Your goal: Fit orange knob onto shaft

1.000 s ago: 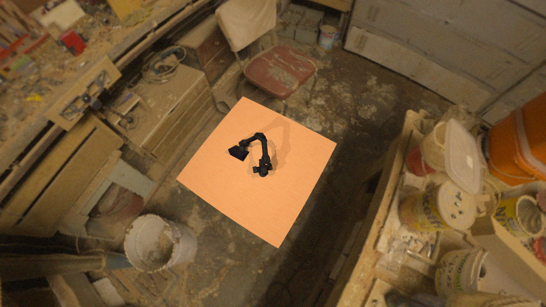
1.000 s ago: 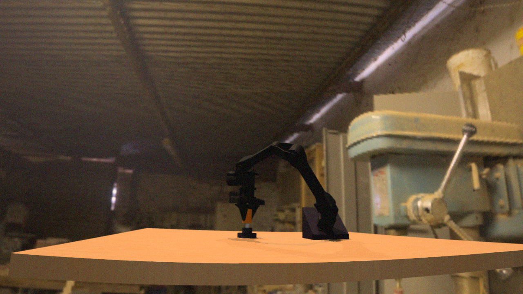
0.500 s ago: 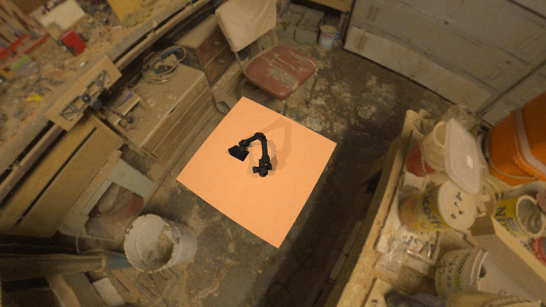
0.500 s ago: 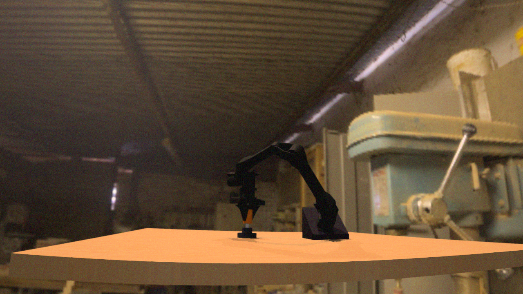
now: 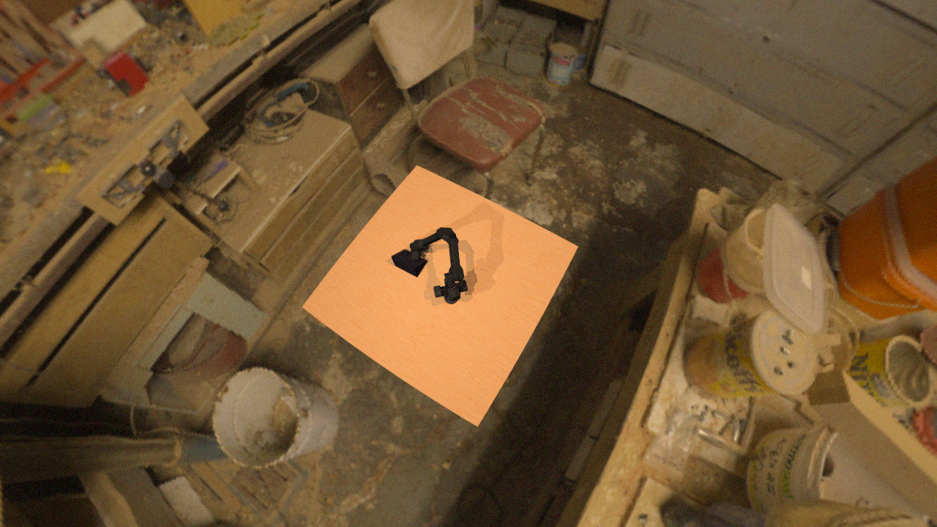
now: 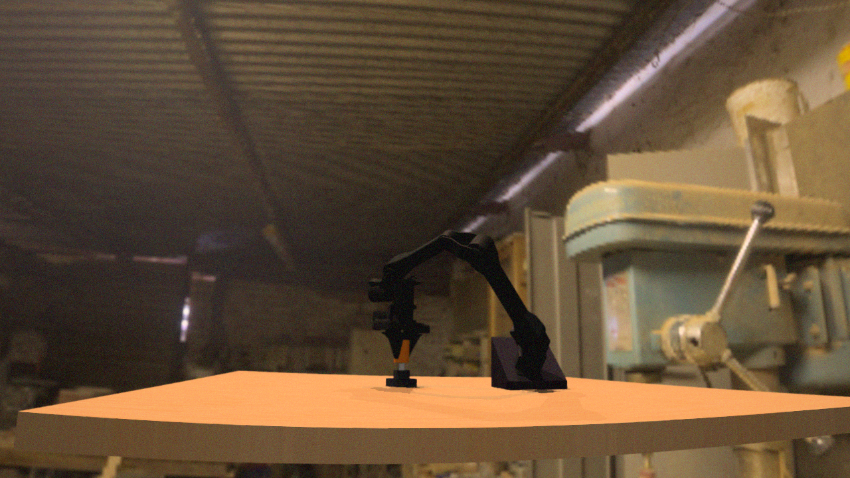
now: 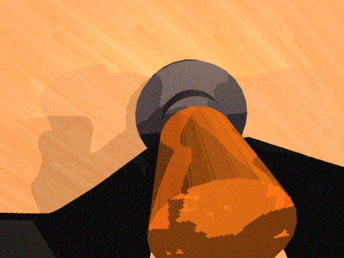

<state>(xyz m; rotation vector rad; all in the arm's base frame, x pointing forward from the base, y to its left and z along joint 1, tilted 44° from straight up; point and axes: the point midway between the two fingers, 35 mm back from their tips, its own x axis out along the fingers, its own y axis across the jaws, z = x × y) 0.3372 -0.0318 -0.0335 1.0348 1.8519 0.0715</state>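
The orange knob lies 30 mm above my gripper tip. The rest, counted from my gripper tip: round pedestal: 40 mm below.
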